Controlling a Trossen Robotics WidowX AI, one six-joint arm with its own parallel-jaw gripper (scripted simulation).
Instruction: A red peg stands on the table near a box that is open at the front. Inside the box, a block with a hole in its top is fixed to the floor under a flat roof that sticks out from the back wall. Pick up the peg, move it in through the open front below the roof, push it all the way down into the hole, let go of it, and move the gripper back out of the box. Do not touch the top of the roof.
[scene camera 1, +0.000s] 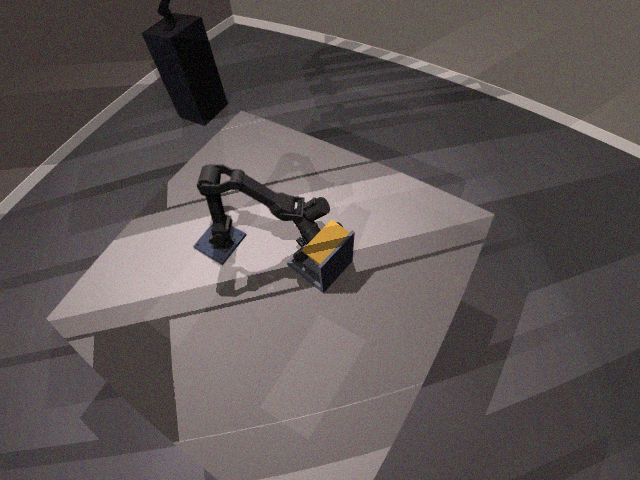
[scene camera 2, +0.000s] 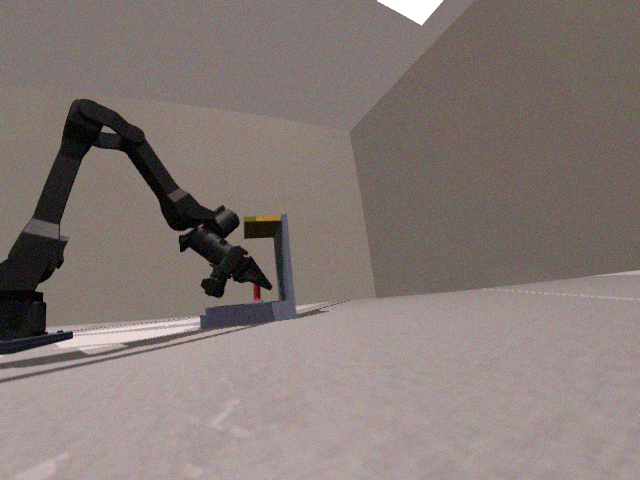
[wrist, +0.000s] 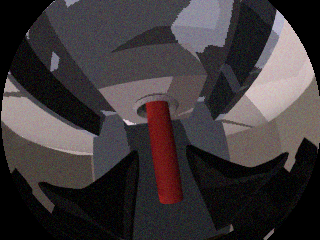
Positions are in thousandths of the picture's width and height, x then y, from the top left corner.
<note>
I see my gripper (scene camera 2: 424, 601), a red peg (wrist: 511, 606) and a roof (scene camera 1: 520, 489).
My gripper shows as well in the wrist view (wrist: 508, 640). Scene camera 1 misses the red peg, which is hidden by the roof.
</note>
